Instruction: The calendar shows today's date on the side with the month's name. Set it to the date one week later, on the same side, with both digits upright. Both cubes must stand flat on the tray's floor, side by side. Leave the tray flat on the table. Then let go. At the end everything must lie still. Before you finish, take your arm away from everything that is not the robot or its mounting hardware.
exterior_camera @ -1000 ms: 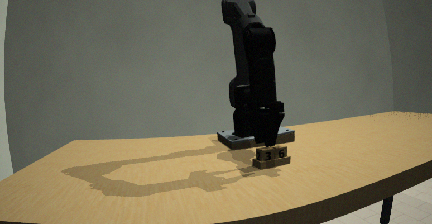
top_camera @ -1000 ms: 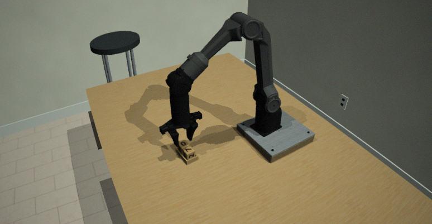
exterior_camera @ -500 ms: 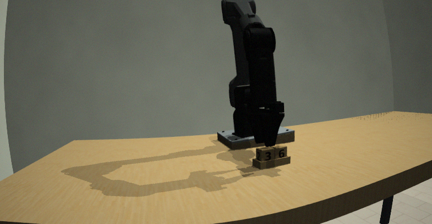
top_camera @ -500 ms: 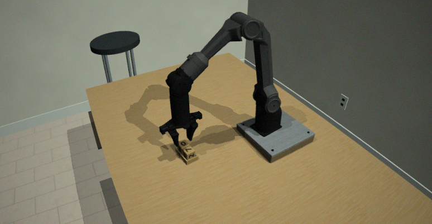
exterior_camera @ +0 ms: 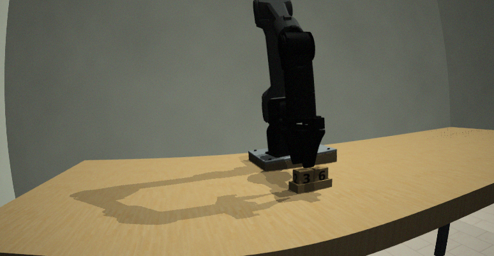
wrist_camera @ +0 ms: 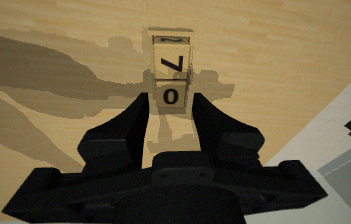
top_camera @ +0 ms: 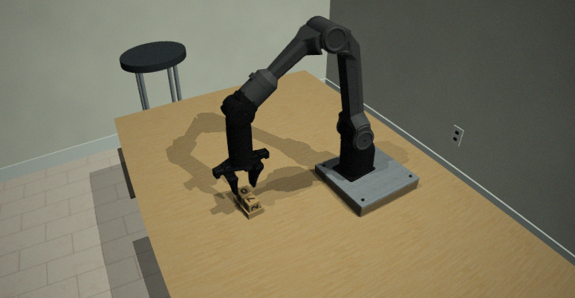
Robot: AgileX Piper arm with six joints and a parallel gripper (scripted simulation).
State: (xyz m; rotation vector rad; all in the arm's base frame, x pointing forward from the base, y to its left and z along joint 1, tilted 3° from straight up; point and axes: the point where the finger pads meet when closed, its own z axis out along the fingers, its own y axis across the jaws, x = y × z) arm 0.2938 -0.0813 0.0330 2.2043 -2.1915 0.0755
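Now: the small wooden tray 20 mm to the left of my hand and 50 mm below it.
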